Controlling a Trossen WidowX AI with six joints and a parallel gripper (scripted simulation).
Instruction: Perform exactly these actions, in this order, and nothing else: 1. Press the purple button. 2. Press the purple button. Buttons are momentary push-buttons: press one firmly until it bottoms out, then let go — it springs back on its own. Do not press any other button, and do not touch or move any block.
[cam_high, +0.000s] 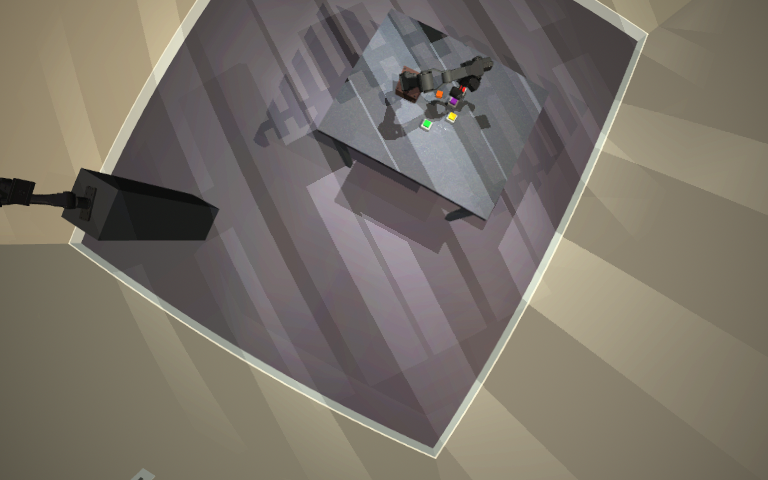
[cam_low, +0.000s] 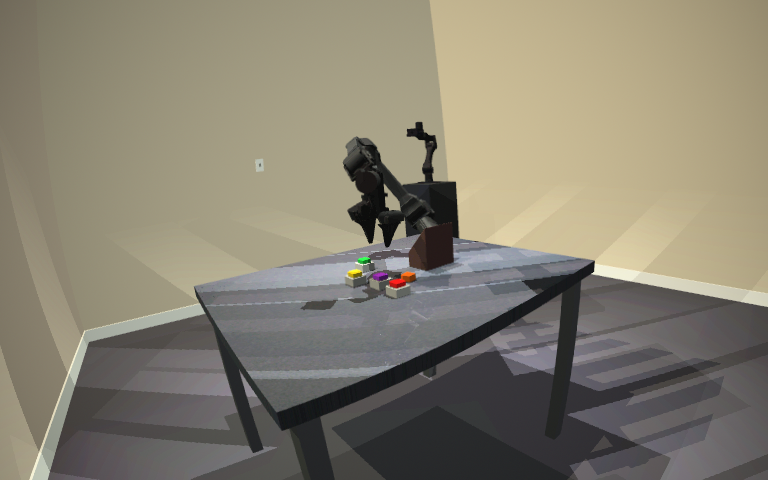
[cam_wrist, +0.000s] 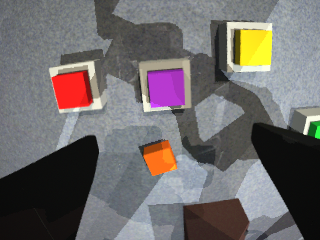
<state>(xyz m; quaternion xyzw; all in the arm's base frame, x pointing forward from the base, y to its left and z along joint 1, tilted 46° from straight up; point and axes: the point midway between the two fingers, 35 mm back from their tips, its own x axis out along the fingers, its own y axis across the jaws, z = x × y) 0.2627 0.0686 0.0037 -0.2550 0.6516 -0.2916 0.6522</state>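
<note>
Now: gripper tip 90 mm above the purple button. Round my gripper tip: small orange block 90 mm behind, 10 mm to the left, 110 mm below; red button 10 mm ahead, 90 mm to the left, 90 mm below; yellow button 30 mm ahead, 90 mm to the right, 90 mm below.
</note>
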